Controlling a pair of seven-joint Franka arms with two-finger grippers.
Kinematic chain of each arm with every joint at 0, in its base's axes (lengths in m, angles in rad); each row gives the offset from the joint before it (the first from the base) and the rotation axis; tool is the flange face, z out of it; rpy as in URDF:
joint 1: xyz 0 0 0.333 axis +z
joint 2: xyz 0 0 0 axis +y
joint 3: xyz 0 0 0.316 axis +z
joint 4: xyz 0.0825 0 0 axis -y
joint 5: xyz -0.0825 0 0.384 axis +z
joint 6: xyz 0 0 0 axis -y
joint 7: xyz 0.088 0 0 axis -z
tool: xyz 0 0 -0.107 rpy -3.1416 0 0
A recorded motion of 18 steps. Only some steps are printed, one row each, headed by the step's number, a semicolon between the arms.
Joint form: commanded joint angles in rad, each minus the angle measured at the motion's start. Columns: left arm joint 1, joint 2, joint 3, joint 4, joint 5, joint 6, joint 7; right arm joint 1, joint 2, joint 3, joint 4, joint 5, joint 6, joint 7.
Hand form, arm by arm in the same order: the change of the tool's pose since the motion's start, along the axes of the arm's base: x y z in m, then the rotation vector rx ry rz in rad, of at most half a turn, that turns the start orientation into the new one. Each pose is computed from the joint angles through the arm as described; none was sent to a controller.
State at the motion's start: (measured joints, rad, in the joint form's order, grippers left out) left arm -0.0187 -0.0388 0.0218 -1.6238 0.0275 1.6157 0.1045; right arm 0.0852 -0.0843 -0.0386 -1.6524 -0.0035 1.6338 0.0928
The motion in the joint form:
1: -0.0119 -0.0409 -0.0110 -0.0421 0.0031 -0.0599 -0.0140; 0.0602 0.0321 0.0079 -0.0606 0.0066 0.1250 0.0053
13: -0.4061 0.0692 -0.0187 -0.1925 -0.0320 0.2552 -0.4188; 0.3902 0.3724 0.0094 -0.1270 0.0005 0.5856 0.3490
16: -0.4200 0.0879 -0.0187 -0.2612 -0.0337 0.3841 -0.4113; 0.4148 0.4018 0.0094 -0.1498 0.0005 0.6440 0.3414
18: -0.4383 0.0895 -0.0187 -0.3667 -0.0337 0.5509 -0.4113; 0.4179 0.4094 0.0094 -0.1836 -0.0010 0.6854 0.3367
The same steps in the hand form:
1: -0.0196 -0.0117 -0.0032 0.0036 0.0606 -0.0073; 0.0165 0.0396 -0.0347 0.0080 -0.0318 0.0624
13: -0.0224 -0.2403 -0.1085 -0.0404 0.0103 -0.0044; 0.0511 0.2576 -0.2276 0.0477 -0.0777 0.0553
16: -0.0200 -0.2503 -0.1405 -0.0583 -0.0267 -0.0254; 0.0462 0.2731 -0.2516 0.0498 -0.0833 0.0879
18: -0.0265 -0.2588 -0.1760 -0.0832 -0.0806 -0.0440; 0.0421 0.2731 -0.2682 0.0482 -0.0839 0.0968

